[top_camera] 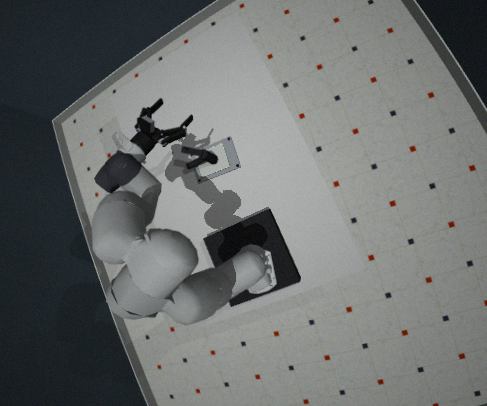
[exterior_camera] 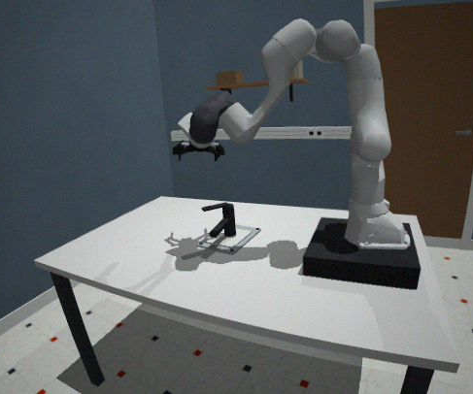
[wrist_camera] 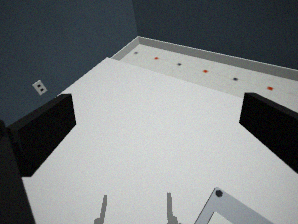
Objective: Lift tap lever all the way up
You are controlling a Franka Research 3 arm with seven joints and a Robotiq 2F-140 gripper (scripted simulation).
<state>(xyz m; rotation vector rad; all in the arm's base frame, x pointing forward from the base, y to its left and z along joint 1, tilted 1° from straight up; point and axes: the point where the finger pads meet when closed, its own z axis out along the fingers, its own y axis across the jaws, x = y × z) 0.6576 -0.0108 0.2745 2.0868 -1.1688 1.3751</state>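
My gripper is now 180 mm above the lever, 100 mm past it and 60 mm to the right of it.
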